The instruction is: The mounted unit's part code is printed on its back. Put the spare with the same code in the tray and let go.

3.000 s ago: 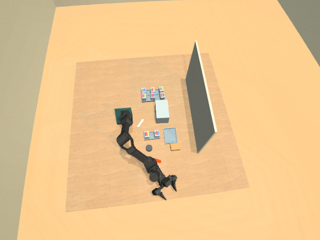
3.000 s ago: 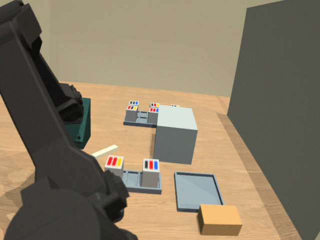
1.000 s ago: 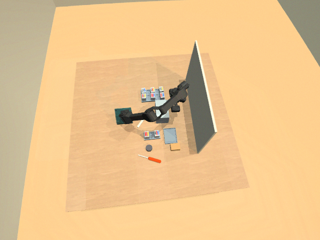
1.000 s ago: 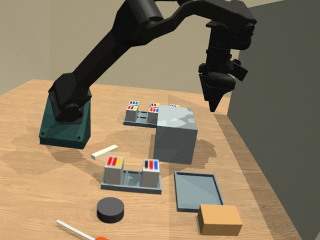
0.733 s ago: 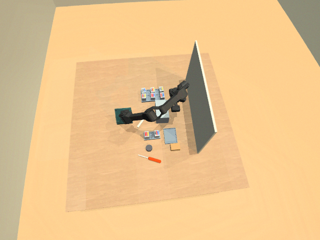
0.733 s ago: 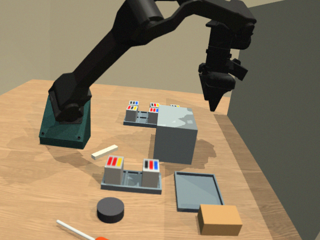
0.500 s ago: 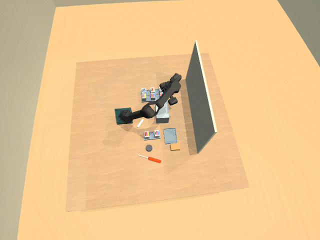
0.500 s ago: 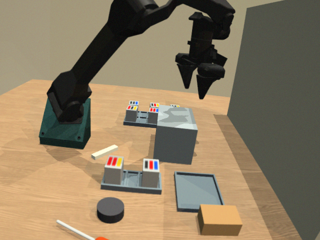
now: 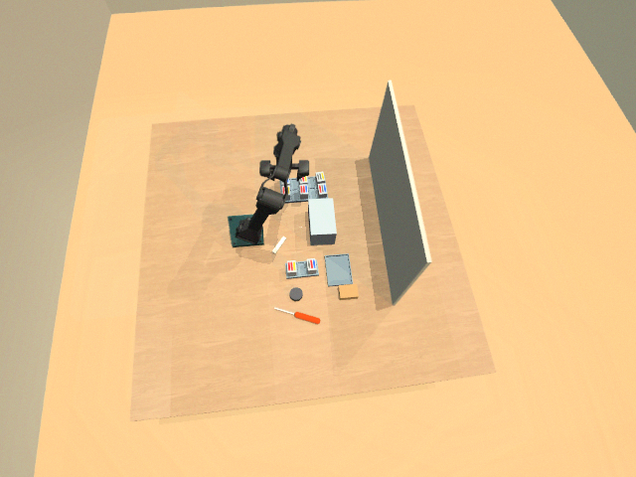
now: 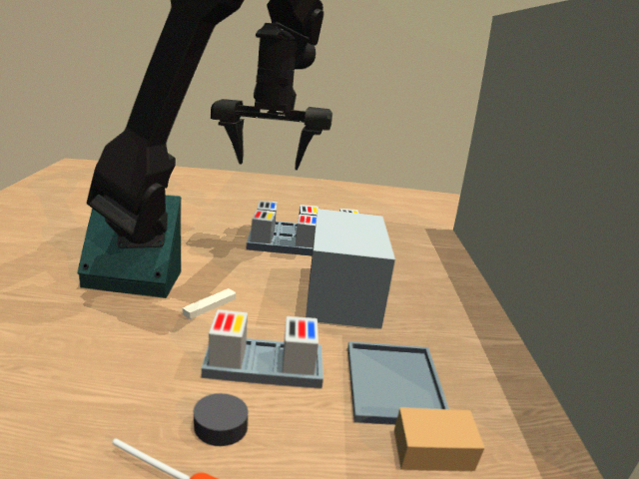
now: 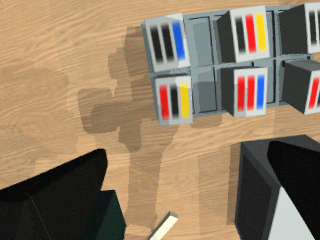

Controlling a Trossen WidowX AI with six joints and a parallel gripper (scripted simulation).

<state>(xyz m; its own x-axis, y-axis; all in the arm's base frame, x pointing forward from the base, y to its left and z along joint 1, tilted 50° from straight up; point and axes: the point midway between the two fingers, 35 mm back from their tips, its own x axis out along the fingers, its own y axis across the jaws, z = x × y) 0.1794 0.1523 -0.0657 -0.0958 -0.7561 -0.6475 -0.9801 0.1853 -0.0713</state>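
Right now my gripper tip is 36 cm to the left of the grey tray, 15 cm short of it and 14 cm above it. Also, from my gripper tip: white stick (21 cm to the right, 14 cm below, 7 cm behind); mounted unit (15 cm to the right, 12 cm ahead, 9 cm below); tall dark wall panel (37 cm ahead, 20 cm to the right, 8 cm above).
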